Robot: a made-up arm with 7 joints.
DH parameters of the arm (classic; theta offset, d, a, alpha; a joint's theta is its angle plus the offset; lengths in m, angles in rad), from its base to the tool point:
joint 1: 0 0.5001 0 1.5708
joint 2: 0 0.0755 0 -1.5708
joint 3: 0 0.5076 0.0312 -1.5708
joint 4: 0 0.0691 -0.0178 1.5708
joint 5: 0 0.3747 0 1.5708
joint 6: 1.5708 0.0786 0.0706 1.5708
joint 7: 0 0.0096 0 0
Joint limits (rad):
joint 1: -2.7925..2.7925
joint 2: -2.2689..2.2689
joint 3: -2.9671..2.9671
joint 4: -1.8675..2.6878
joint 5: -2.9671..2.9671
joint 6: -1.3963..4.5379
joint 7: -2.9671..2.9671
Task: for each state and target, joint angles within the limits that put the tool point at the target. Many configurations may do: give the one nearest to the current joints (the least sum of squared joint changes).
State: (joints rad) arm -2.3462 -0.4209 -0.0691 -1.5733 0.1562 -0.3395 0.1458
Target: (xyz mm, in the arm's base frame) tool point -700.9 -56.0 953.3
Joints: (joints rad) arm -2.7925 -1.3729 0.3393 -1.0458 0.1823 -0.3904 0.1458
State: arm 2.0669 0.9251 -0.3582 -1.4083 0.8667 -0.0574 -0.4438
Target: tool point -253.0 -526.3 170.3
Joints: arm 1.3954 1.5457 -0.5222 -1.5832 0.8925 -0.0555 -0.4438
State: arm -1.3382 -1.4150 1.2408 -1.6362 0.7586 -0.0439 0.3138
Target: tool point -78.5 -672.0 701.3
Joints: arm -0.9540 -1.5216 1.1845 -1.6635 0.7574 -0.0519 0.3138
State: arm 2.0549 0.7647 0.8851 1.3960 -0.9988 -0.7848 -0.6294
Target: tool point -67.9 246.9 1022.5
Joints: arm 1.6961 0.3537 0.3255 1.9176 -0.8504 -0.8642 -0.6294
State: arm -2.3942 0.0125 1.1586 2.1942 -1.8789 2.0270 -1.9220
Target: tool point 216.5 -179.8 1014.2
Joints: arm -2.2325 0.3623 0.7223 1.9057 -1.7272 2.2447 -1.9220
